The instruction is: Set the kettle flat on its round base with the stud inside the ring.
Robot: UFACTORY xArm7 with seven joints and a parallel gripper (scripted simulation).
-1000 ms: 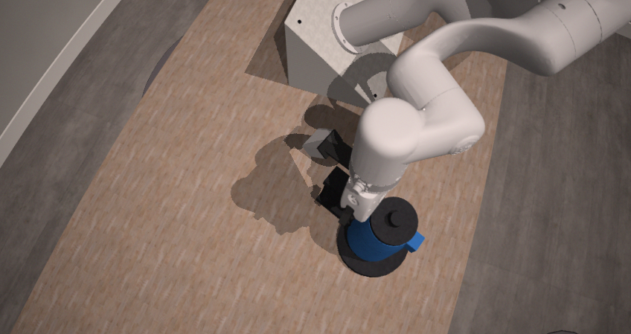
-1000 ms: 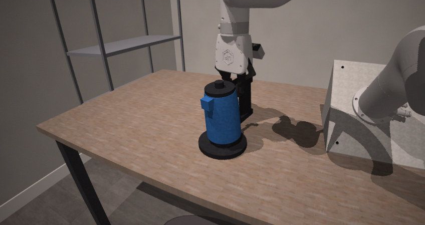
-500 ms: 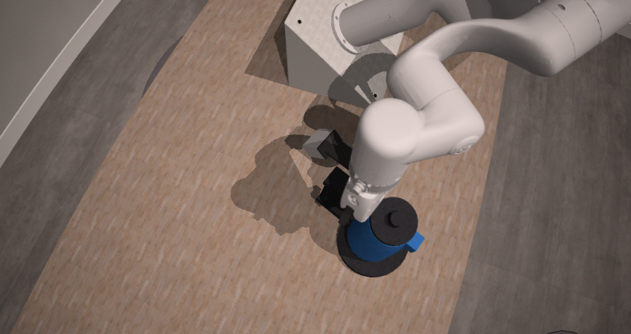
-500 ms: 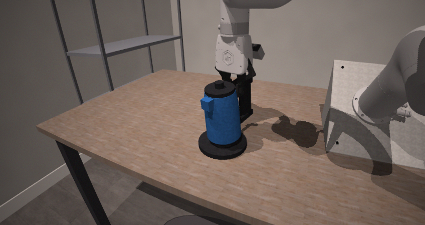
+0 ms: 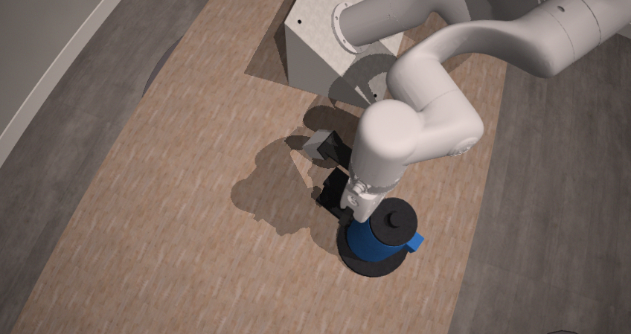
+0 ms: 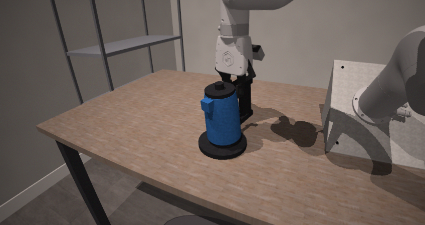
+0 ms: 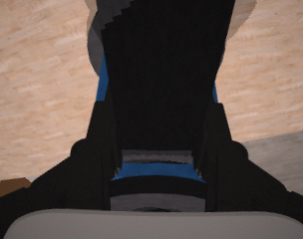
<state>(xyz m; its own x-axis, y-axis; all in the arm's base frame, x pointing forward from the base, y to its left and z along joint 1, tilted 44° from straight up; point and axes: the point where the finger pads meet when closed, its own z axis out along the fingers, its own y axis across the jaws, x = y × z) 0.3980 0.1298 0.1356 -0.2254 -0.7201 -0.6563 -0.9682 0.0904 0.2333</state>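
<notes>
My hand is 2 cm to the right of the blue kettle and 5 cm above it. The rest, counted from my hand: round black base: 1 cm ahead, 5 cm to the left, 16 cm below.
</notes>
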